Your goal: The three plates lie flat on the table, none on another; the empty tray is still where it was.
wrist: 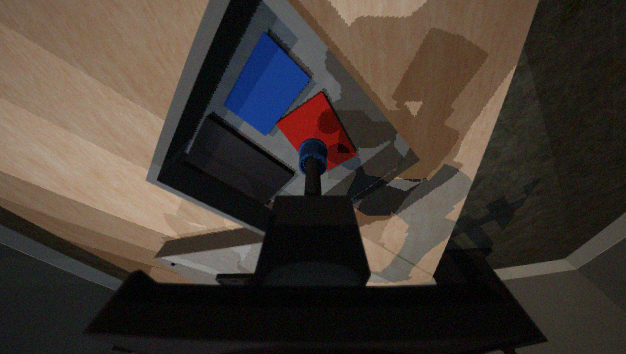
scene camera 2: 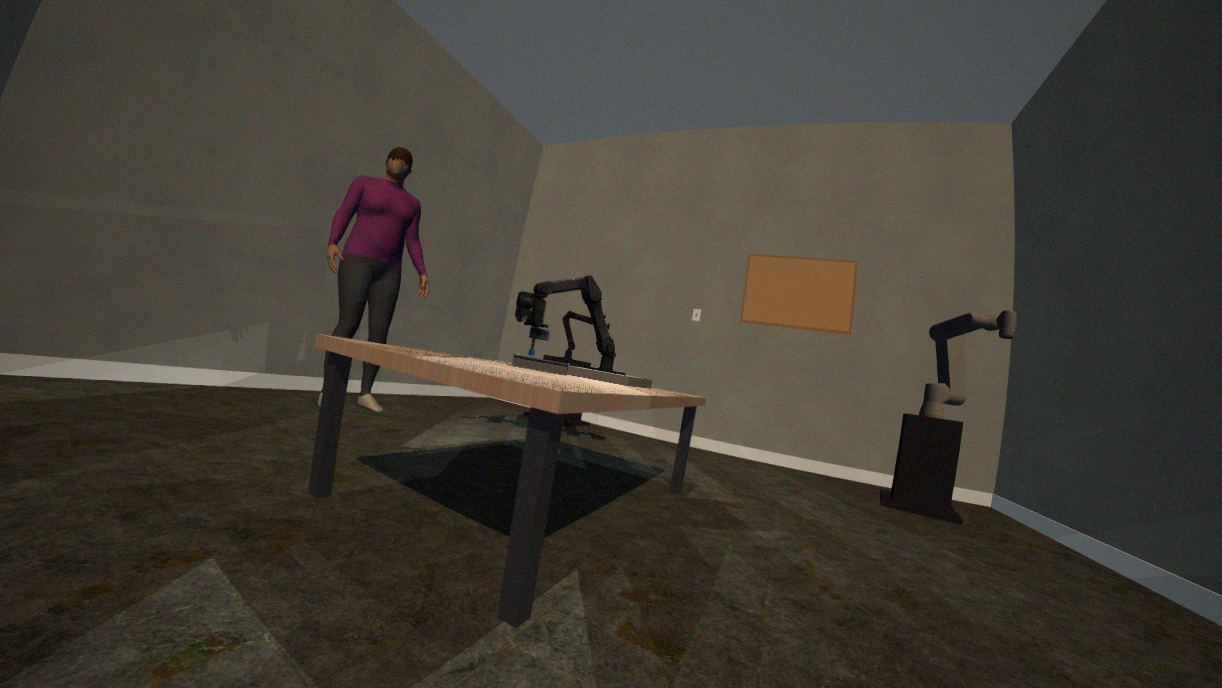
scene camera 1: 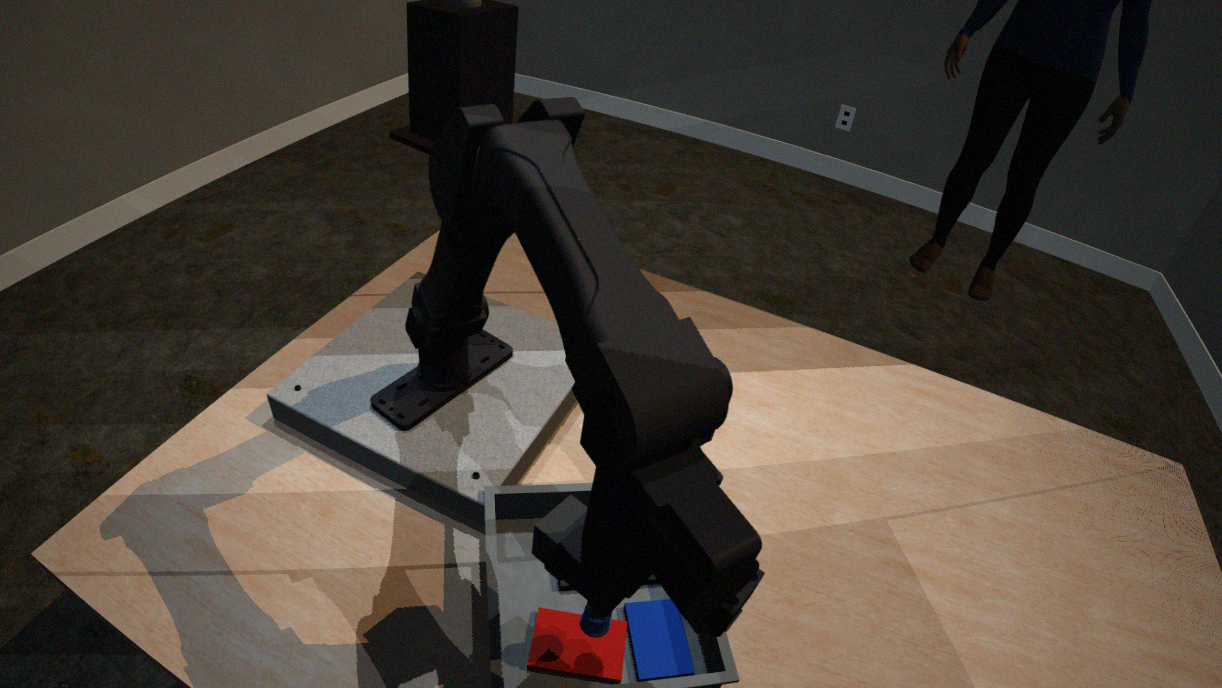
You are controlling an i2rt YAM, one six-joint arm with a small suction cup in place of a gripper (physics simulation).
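Seen in the pictures: hand at its tool point: (wrist: 313,151) (scene camera 2: 531,355) (scene camera 1: 594,623); arm's base at its link origin: (scene camera 2: 605,371) (scene camera 1: 444,378).
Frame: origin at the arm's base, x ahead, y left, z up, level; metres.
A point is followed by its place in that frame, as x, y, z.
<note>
A grey tray (scene camera 1: 491,548) @(0.224, -0.152, 0.007) (wrist: 183,94) @(0.417, -0.044, 0.007) sits at the near edge of the wooden table (scene camera 1: 940,513) @(0.625, 0.273, -0.043) (scene camera 2: 512,389) @(1.037, 0.575, -0.060). In it lie a red plate (scene camera 1: 574,646) @(0.346, -0.167, -0.031) (wrist: 313,121) @(0.372, -0.156, -0.031), a blue plate (scene camera 1: 658,638) @(0.407, -0.108, -0.031) (wrist: 266,83) @(0.415, -0.110, -0.031) and a black plate (wrist: 238,158) @(0.328, -0.050, -0.030), each flat on the tray floor and side by side. In scene camera 1 my arm hides the black plate. My blue suction cup (scene camera 1: 595,621) (wrist: 313,154) @(0.356, -0.155, 0.014) (scene camera 2: 532,348) @(0.356, -0.155, 0.014) hangs low over the inner edge of the red plate. I cannot tell whether it touches the plate. It holds nothing.
My arm stands on a grey base slab (scene camera 1: 477,427) @(0.092, -0.033, 0.000) just behind the tray. The tray's walls rise around the plates. A person (scene camera 1: 1025,129) (scene camera 2: 375,257) stands beyond the table. A second arm on a dark pedestal (scene camera 2: 927,462) stands by the far wall.
</note>
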